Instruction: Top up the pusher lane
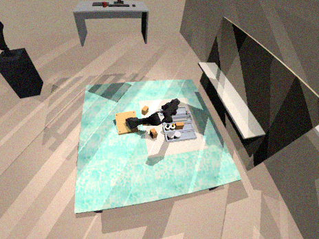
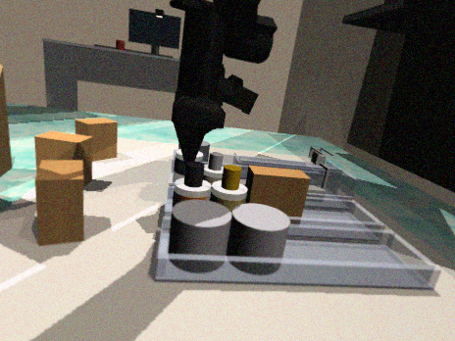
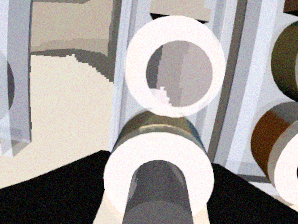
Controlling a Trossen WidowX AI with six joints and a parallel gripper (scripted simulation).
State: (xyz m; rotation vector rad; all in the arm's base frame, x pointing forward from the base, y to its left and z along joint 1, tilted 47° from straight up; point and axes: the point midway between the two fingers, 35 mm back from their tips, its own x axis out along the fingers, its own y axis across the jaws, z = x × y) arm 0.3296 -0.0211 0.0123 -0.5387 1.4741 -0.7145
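Right now the orange box is 11 cm ahead of my gripper tip, 9 cm to the right of it and 1 cm below it.
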